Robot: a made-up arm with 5 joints.
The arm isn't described. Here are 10 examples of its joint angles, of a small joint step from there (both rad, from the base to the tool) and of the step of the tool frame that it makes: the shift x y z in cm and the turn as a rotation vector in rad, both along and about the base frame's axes.
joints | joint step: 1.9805 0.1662 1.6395 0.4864 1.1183 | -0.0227 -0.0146 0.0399 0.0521 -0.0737
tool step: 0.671 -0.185 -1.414 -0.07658 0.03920 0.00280
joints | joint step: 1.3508 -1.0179 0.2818 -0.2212 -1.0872 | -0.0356 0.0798 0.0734 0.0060 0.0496
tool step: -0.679 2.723 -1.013 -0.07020 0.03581 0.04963
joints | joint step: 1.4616 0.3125 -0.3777 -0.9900 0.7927 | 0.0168 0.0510 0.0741 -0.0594 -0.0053
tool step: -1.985 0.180 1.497 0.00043 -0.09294 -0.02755
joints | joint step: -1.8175 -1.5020 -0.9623 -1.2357 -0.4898 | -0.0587 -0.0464 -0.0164 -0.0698 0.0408
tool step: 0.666 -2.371 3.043 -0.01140 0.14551 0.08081
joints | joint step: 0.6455 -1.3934 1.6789 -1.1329 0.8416 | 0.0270 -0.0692 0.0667 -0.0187 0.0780
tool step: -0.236 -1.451 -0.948 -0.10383 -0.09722 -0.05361
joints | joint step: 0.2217 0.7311 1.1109 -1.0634 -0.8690 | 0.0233 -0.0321 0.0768 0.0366 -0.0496
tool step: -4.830 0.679 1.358 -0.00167 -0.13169 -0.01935
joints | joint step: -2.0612 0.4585 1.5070 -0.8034 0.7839 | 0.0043 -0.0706 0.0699 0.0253 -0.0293
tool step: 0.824 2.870 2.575 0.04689 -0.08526 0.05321
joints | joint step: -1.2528 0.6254 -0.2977 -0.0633 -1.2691 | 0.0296 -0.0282 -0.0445 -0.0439 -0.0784
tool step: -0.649 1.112 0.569 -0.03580 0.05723 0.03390
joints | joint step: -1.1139 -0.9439 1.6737 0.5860 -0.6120 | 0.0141 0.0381 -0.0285 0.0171 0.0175
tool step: 2.304 0.002 0.257 0.00288 0.00646 -0.03574
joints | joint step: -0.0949 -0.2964 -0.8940 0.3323 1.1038 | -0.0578 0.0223 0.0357 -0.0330 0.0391
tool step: -1.116 1.525 -1.672 0.00627 0.01624 0.07137
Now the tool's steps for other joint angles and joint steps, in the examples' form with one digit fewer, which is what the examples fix.
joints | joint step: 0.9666 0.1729 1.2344 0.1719 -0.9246 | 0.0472 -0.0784 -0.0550 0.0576 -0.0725
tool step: 0.09 0.71 -0.08 -0.0260 0.0368 0.0552
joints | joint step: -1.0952 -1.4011 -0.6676 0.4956 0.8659 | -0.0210 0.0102 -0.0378 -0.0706 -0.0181
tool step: -2.94 -1.52 -1.03 -0.0539 0.0543 0.0133
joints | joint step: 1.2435 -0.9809 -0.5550 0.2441 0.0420 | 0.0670 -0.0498 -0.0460 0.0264 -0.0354
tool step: -3.59 -2.68 1.37 0.0707 -0.0741 -0.0378
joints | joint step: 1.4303 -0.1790 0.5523 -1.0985 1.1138 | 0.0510 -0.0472 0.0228 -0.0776 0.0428
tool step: -0.99 -2.18 0.95 0.0129 -0.0542 -0.1513
